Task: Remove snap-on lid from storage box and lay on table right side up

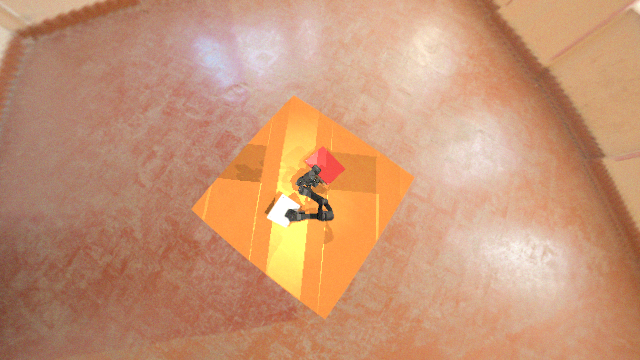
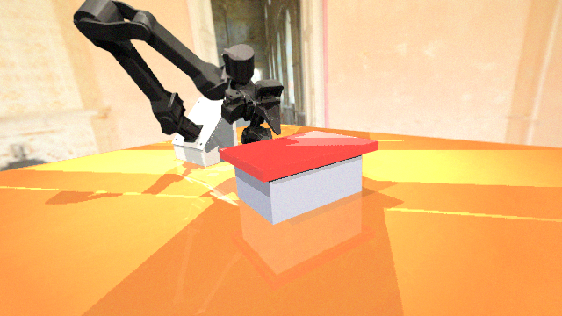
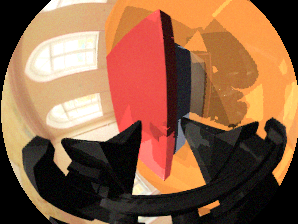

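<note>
Now: gripper tip 70 mm short of the red lid and 20 mm to the left of it. Round my gripper tip: grey storage box (70 mm ahead, 50 mm below, 20 mm to the right).
</note>
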